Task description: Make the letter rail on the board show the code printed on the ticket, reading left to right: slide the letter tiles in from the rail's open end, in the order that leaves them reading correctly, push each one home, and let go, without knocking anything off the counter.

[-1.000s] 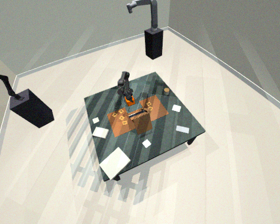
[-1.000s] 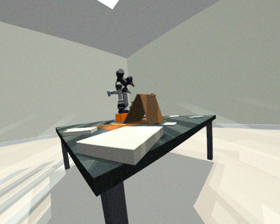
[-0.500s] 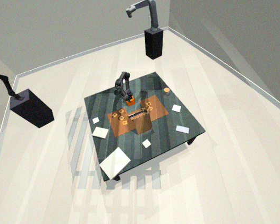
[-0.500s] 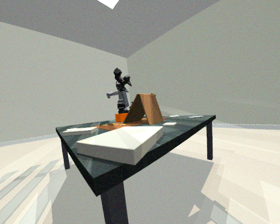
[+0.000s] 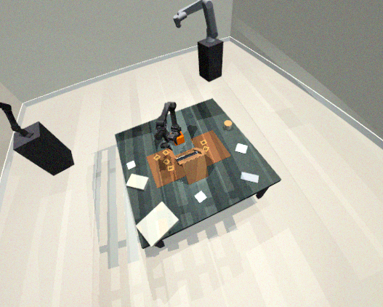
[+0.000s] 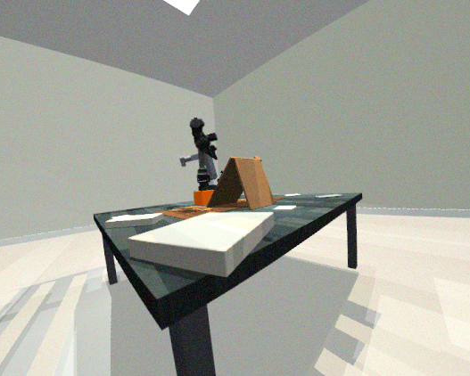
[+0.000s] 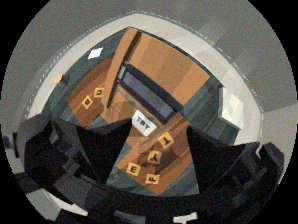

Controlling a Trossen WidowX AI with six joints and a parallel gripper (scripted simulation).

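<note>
The white ticket lies 3 cm to the left of my gripper tip and 18 cm below it. Also, from my gripper tip: yellow letter tile: 1 cm ahead, 31 cm to the left, 27 cm below; then flat white slab: 7 cm behind, 42 cm to the right, 26 cm below; then mat: 6 cm behind, 12 cm to the left, 28 cm below.
</note>
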